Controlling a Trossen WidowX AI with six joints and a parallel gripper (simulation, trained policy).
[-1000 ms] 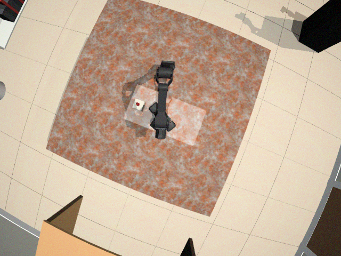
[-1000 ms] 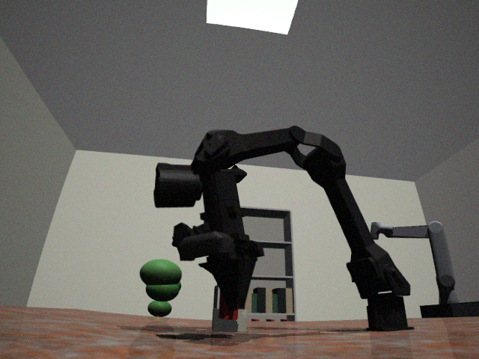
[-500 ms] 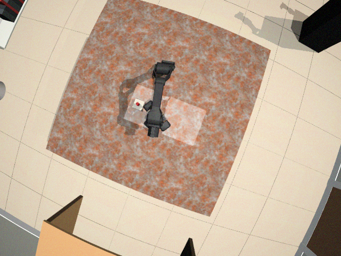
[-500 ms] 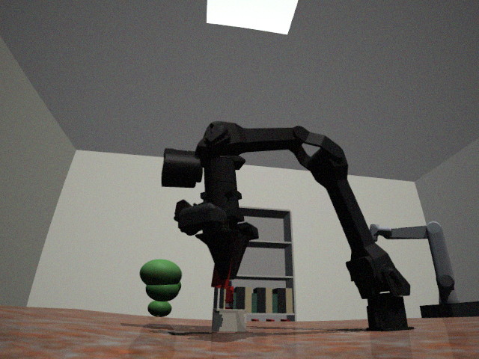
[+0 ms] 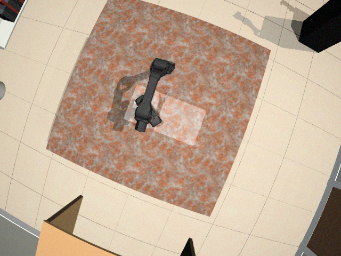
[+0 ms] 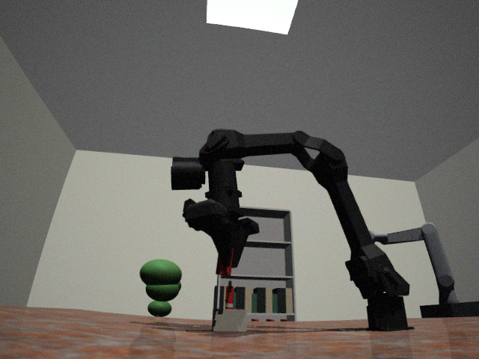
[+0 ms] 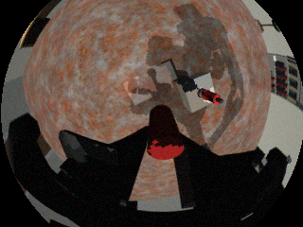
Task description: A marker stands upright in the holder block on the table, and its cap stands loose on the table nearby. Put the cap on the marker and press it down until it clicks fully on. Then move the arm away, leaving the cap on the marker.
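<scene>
Right now the white holder block is 10 mm behind my gripper tip, 90 mm to the right of it and 90 mm below it. Also, from my gripper tip: red cap 10 mm ahead, 10 mm to the right, 10 mm above.
</scene>
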